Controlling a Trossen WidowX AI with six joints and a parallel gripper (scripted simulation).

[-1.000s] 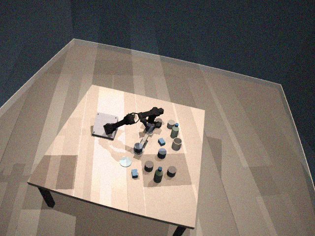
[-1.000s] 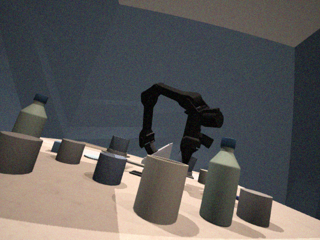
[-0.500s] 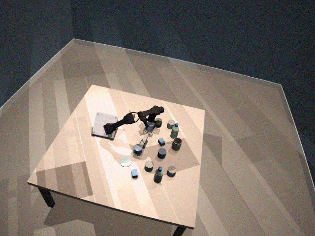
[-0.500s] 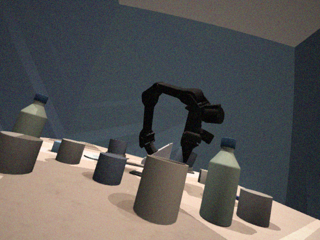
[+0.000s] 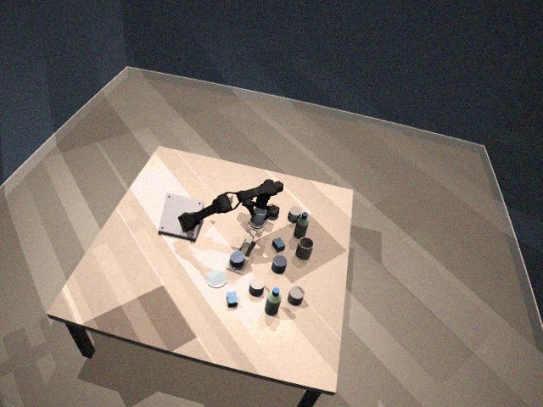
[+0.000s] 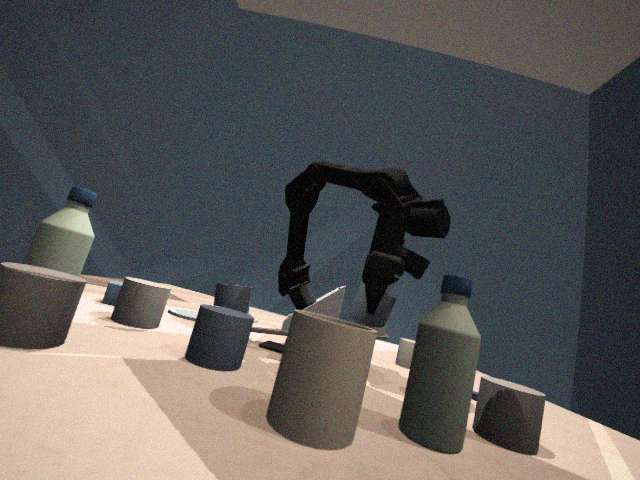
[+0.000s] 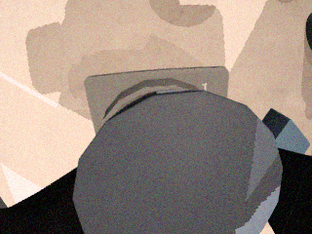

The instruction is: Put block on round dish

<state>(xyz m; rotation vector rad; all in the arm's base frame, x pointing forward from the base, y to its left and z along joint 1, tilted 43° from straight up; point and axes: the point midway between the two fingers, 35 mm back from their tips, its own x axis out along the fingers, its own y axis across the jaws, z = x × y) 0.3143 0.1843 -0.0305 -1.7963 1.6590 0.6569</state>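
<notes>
Right now my gripper tip is 1 cm to the left of the pale green block and 2 cm above it. The rest, counted from my gripper tip: blue-grey cup (2 cm behind, 28 cm to the right, 5 cm below); round pale dish (8 cm behind, 37 cm to the right, 10 cm below); beige cup (28 cm ahead, 5 cm to the right, 7 cm below).
</notes>
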